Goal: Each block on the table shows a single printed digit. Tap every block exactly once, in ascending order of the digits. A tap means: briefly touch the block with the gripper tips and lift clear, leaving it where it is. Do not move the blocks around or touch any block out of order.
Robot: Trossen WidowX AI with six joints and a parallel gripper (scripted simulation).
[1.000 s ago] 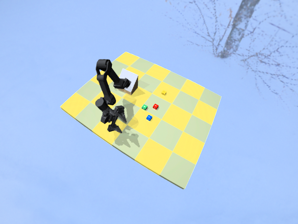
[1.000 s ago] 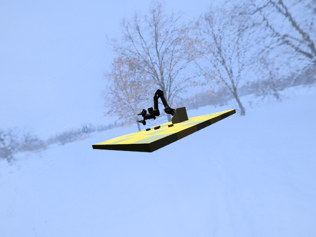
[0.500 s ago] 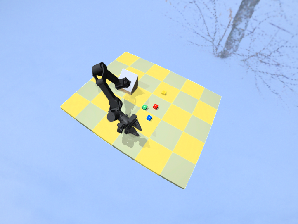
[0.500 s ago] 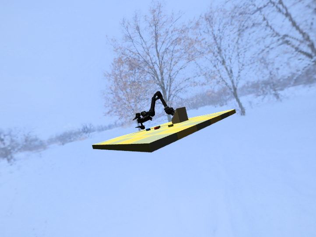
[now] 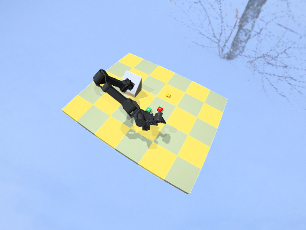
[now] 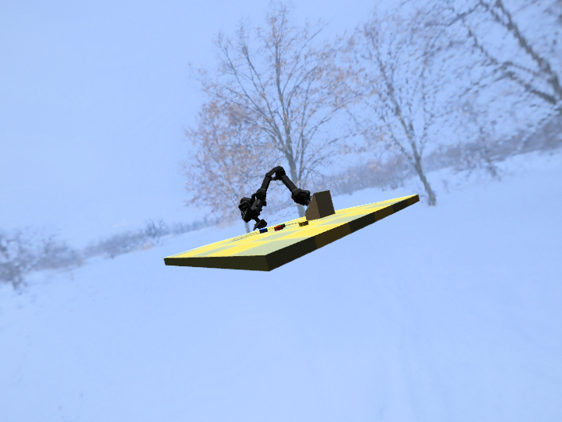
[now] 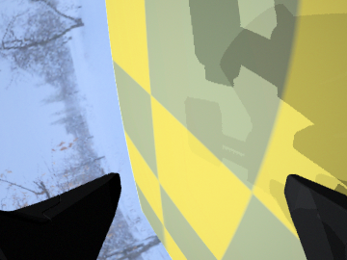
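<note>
Now: gripper tip 160 mm past the green block, 60 mm to the right of it and 50 mm above it. The rest, counted from my gripper tip: blue block (70 mm behind, 50 mm below, 10 mm to the left); then red block (130 mm to the left, 100 mm behind, 50 mm below); then yellow block (290 mm to the left, 120 mm behind, 50 mm below).
</note>
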